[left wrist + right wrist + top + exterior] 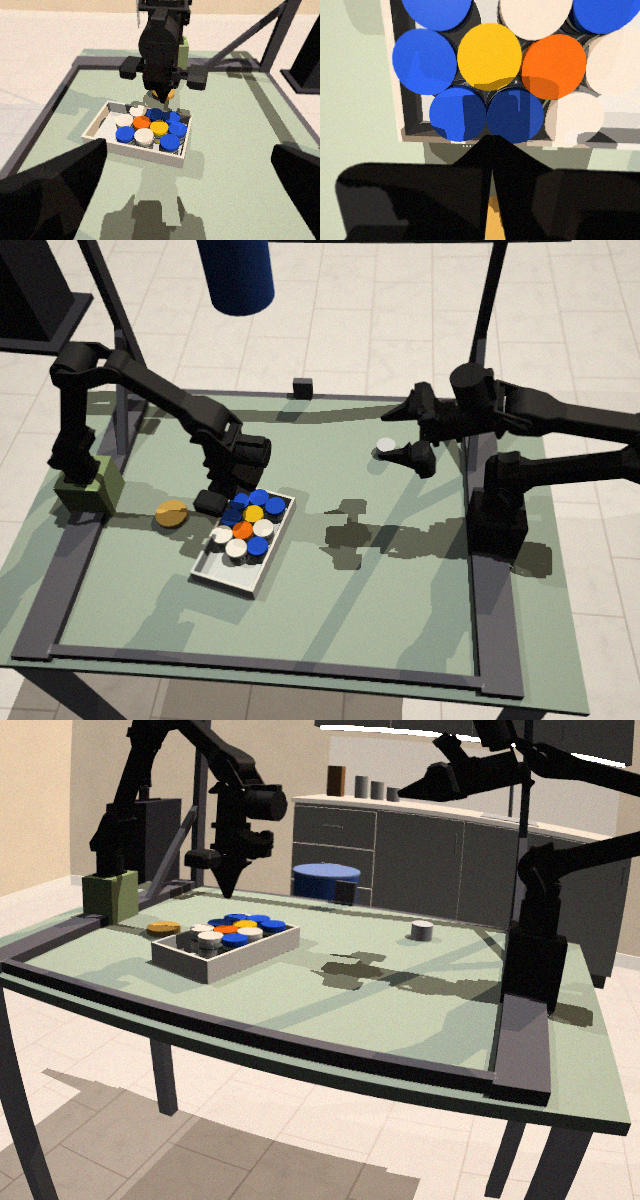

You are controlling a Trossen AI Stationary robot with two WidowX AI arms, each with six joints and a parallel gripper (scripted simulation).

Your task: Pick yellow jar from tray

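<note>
The yellow jar is 100 mm below my right hand, 40 mm to the left of it and 10 mm ahead of it. Also, from my right hand: blue jar: 100 mm below, 90 mm to the left, 20 mm behind; flat orange disc: 160 mm to the right, 110 mm below; orange jar: 100 mm below, 50 mm ahead, 30 mm to the left.
</note>
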